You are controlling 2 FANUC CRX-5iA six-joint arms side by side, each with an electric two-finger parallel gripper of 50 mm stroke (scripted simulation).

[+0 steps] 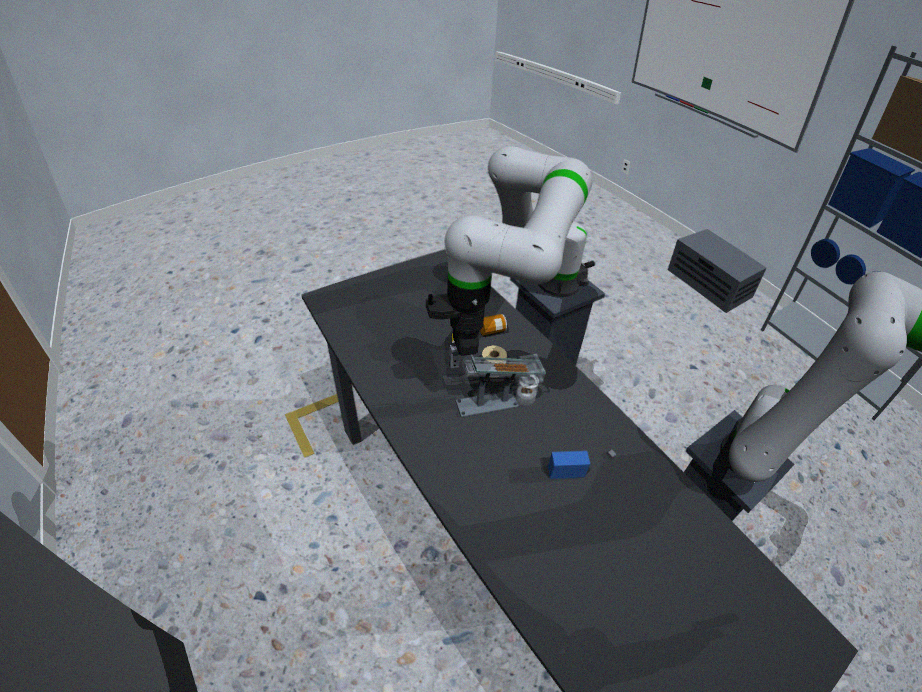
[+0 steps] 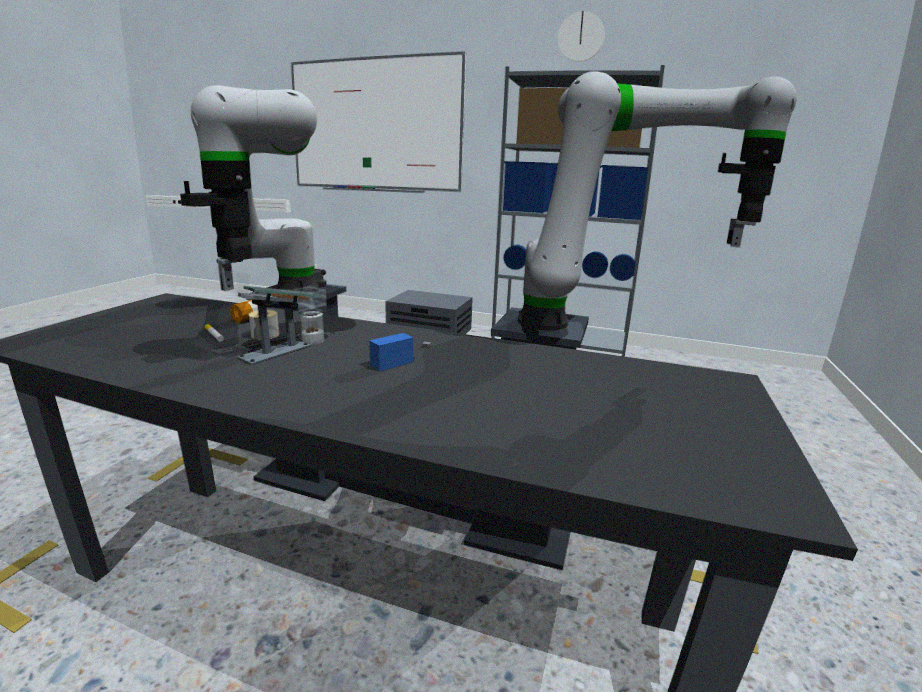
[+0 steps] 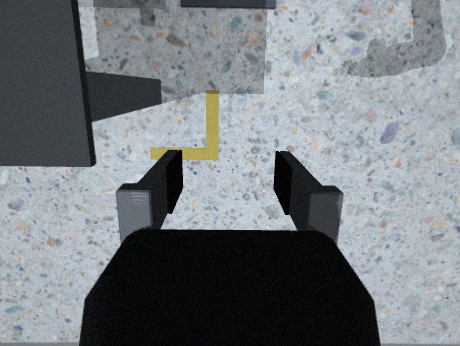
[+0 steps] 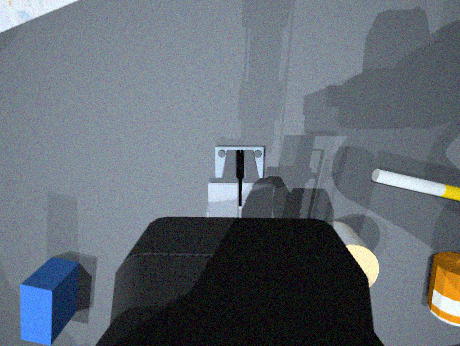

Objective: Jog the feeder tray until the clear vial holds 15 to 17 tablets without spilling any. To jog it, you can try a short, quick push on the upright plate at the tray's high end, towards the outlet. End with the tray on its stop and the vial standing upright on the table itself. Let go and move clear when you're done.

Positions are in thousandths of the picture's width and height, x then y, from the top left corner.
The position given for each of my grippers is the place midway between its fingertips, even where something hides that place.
Note:
I see my left gripper (image 2: 794,355), my right gripper (image 2: 247,418) and a blue block (image 2: 421,509).
The blue block is seen too in image 1 (image 1: 623,671). My left gripper shows as well in image 3 (image 3: 497,490). My right gripper is seen too in image 1 (image 1: 493,528) and in image 4 (image 4: 521,484). Image 3 does not show the blue block: it is out of frame.

